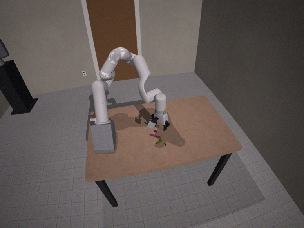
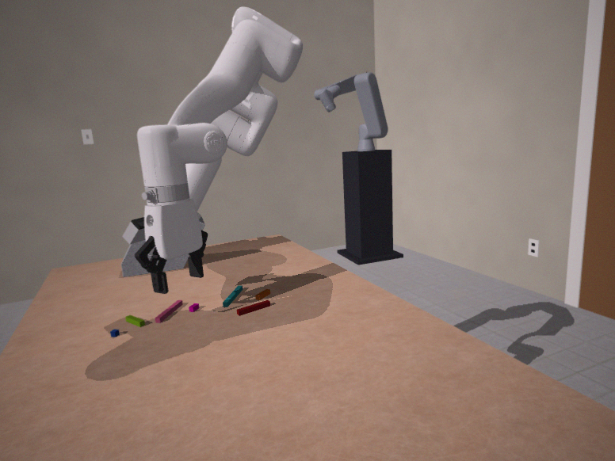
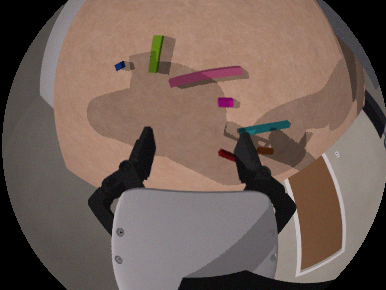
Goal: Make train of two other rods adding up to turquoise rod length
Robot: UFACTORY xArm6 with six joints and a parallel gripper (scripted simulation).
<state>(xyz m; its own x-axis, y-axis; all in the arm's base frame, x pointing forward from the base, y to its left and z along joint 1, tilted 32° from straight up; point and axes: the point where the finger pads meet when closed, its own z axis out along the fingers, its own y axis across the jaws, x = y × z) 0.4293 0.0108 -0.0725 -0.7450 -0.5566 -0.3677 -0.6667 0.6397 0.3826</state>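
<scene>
The blue rod is 20 mm ahead of my hand, 120 mm to the right of it and 70 mm below it. Round my hand: lime rod: 20 mm behind, 90 mm to the right, 70 mm below; pink rod: 40 mm behind, 30 mm to the right, 70 mm below; magenta rod: 30 mm behind, 20 mm to the left, 70 mm below.
</scene>
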